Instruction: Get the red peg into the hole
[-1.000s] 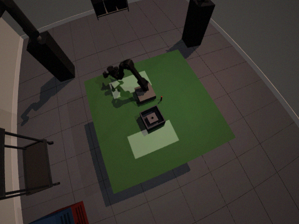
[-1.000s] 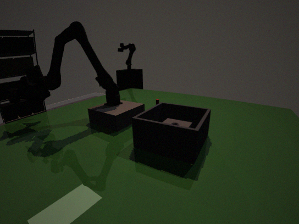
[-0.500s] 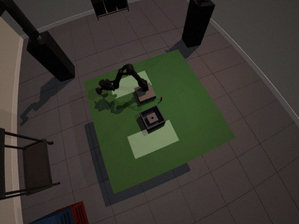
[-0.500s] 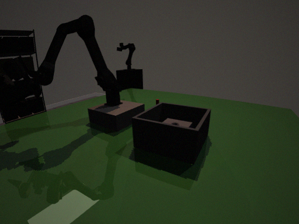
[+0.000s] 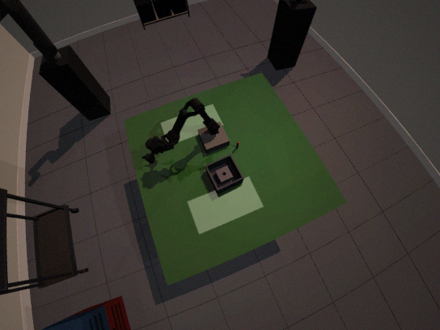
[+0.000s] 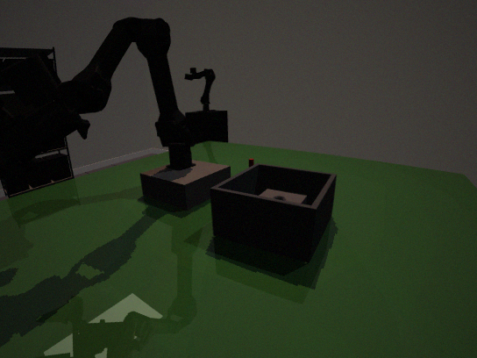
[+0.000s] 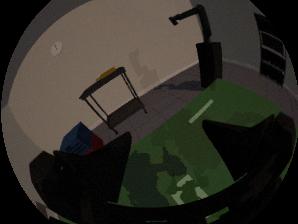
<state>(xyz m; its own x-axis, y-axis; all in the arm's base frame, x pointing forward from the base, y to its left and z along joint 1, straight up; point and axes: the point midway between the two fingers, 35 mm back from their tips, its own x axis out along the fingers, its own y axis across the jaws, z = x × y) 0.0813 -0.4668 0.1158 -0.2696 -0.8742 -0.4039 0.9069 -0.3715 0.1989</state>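
Now: the red peg 630 mm to the left of my gripper tip, 130 mm below it and 80 mm ahead of it. Round my gripper tip: dark box (470 mm to the left, 270 mm ahead, 140 mm below); then pale plate (470 mm to the left, 270 mm ahead, 120 mm below).
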